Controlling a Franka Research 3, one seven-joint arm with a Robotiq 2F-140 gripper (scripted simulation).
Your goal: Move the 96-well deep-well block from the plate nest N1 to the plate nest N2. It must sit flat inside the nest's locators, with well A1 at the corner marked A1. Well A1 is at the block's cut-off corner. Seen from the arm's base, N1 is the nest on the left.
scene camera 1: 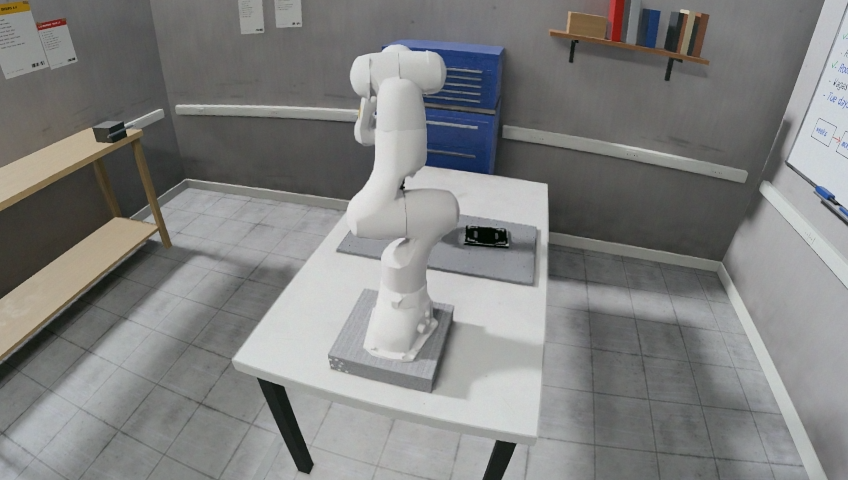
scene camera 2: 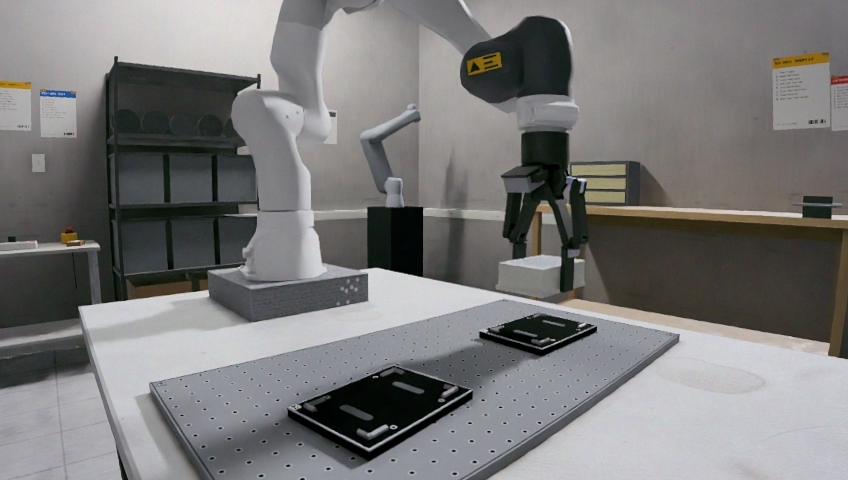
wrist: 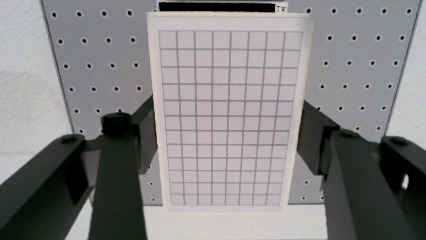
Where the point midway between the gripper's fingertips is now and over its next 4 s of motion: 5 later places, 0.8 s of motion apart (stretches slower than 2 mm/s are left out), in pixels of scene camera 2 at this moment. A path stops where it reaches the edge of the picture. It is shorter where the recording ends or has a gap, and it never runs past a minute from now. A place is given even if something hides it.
My gripper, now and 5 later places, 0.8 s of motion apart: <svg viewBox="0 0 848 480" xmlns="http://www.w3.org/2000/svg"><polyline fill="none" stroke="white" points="541,286 521,292 494,301 464,310 427,322 381,336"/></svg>
